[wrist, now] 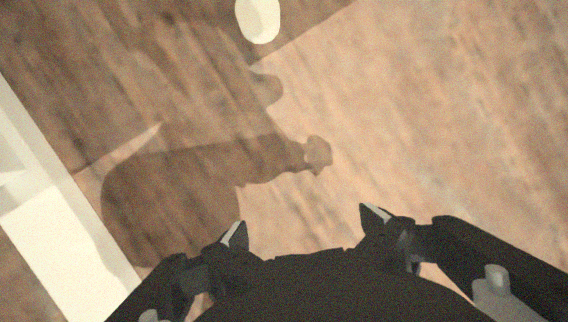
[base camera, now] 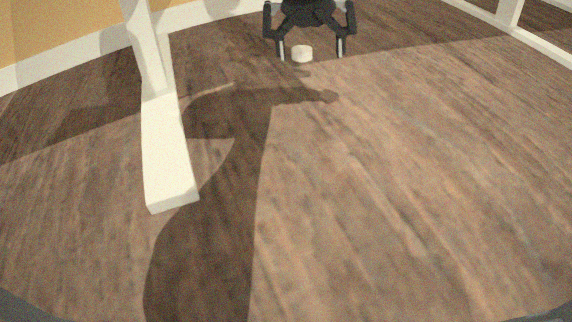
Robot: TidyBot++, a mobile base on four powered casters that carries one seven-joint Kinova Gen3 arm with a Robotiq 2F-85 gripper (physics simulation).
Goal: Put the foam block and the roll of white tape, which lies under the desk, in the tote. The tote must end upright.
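Places are measured from the arm's base along level axes (x ahead, y down, z left), in millimetres.
Where they show: gripper, fingertip midpoint: [wrist: 303,224] [base camera: 311,57].
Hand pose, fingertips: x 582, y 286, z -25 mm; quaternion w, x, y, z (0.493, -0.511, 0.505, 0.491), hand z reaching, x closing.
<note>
Things, the pixels of their top centre, and the offset from my fingertips. "*": a spot on its surface instead.
- white tape at its top centre: [wrist: 257,9] [base camera: 301,48] dx +215, dy +86, dz +11 mm
- white leg at a spot on its surface: [base camera: 510,12] * dx +546, dy +33, dz -798 mm
The roll of white tape [base camera: 301,53] [wrist: 258,21] is on the floor under the desk. In the base camera view it appears between the two fingertips; in the wrist view it is at the top edge, partly cut off, well ahead of the fingers. My gripper [base camera: 311,56] [wrist: 303,224] is open, with nothing between its fingers, above the floor and apart from the tape. The foam block and the tote do not show in either view.
A white desk leg with a long foot [base camera: 167,150] [wrist: 65,250] stands to the left of the gripper. Another white leg [base camera: 510,12] and a white rail stand at the upper right. A white baseboard [base camera: 60,57] and a yellow wall [base camera: 60,25] are at the back left.
</note>
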